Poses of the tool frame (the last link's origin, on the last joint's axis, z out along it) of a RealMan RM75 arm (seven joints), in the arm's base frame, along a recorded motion.
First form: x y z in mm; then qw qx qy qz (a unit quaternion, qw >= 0).
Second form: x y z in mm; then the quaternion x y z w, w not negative. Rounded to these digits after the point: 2 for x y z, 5 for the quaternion.
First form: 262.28 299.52 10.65 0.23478 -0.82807 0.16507 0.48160
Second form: 262.28 299.52 10.65 -0.82807 0.16507 0.48160 0.23478
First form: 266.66 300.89 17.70 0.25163 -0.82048 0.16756 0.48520
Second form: 266.66 300.89 17.70 -0.82048 0.16756 0.48520 0.25163
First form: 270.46 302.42 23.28 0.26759 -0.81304 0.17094 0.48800
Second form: 270.46 302.42 23.28 -0.81304 0.17094 0.48800 0.26759
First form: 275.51 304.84 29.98 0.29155 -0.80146 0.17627 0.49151
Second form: 275.51 304.84 29.98 -0.80146 0.17627 0.49151 0.29155
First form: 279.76 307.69 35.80 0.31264 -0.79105 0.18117 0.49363
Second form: 279.76 307.69 35.80 -0.79105 0.18117 0.49363 0.31264
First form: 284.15 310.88 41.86 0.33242 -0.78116 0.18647 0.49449
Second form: 284.15 310.88 41.86 -0.78116 0.18647 0.49449 0.33242
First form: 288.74 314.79 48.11 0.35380 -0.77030 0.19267 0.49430
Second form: 288.74 314.79 48.11 -0.77030 0.19267 0.49430 0.35380
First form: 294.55 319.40 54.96 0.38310 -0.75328 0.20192 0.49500
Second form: 294.55 319.40 54.96 -0.75328 0.20192 0.49500 0.38310
